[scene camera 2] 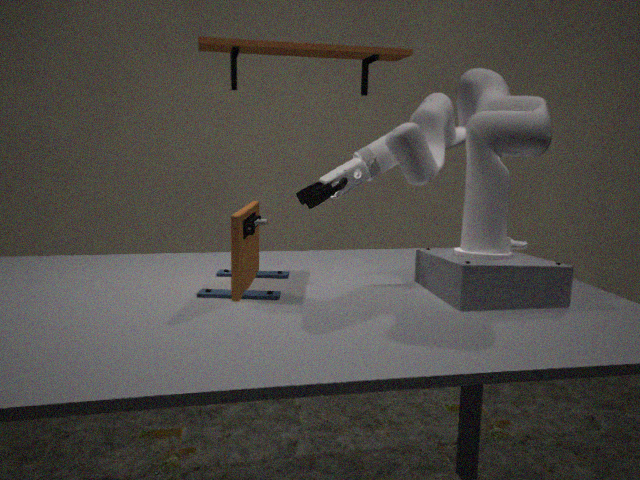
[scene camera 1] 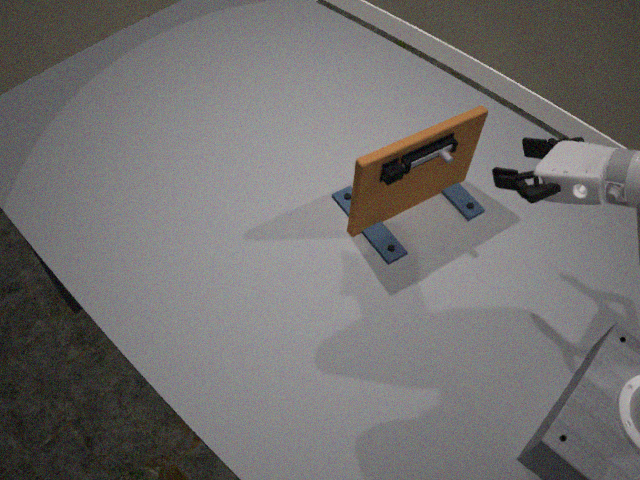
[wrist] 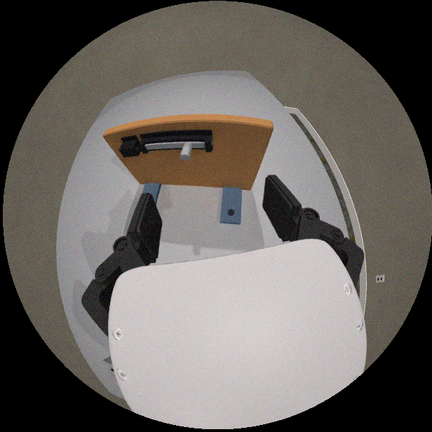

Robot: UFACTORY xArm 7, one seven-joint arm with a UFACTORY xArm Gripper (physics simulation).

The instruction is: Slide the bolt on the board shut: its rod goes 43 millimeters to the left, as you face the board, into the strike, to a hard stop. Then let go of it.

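Where they show: gripper, fingertip midpoint: (scene camera 2: 302, 201) (scene camera 1: 509, 161); arm's base at its link origin: (scene camera 2: 482, 255).
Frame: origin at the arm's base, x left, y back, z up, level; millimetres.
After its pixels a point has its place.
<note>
The orange-brown board (scene camera 1: 423, 188) @(x -59, y -512, z -38 mm) (scene camera 2: 245, 263) @(x 24, y -522, z -16 mm) (wrist: 200, 172) stands upright. On its face, the bolt's black housing (wrist: 175, 135) carries a grey rod (scene camera 1: 426, 158) @(x -30, y -503, z 62 mm) (wrist: 162, 146). The light grey knob (scene camera 1: 446, 155) @(x -58, y -486, z 66 mm) (scene camera 2: 262, 221) @(x -54, y -489, z 63 mm) (wrist: 186, 151) sticks out near the housing's right end. The black strike block (scene camera 1: 393, 173) @(x 42, y -507, z 71 mm) (wrist: 130, 146) sits left of the housing; the rod's left end shows at the housing's left bracket, short of the strike. My gripper (scene camera 1: 516, 162) @(x -94, y -398, z 105 mm) (scene camera 2: 306, 198) @(x -94, y -398, z 105 mm) (wrist: 210, 197) is open and empty, in front of the board and apart from the knob, its fingers either side of the board's lower part in the wrist view.
Two blue feet (scene camera 1: 385, 242) @(x 53, y -485, z -73 mm) (scene camera 1: 463, 201) @(x -124, y -463, z -73 mm) (scene camera 2: 261, 295) @(x 69, y -487, z -73 mm) (scene camera 2: 273, 274) @(x -112, y -463, z -73 mm) carry the board on the grey table (scene camera 1: 206, 155) @(x 178, y -845, z -81 mm) (scene camera 2: 155, 356) @(x 373, y -638, z -81 mm). The arm's grey base block (scene camera 1: 589, 418) @(x 79, y -69, z 8 mm) (scene camera 2: 516, 286) @(x 140, y 20, z -34 mm) stands in front of the board's face. A wooden shelf (scene camera 2: 305, 49) hangs on the wall.
</note>
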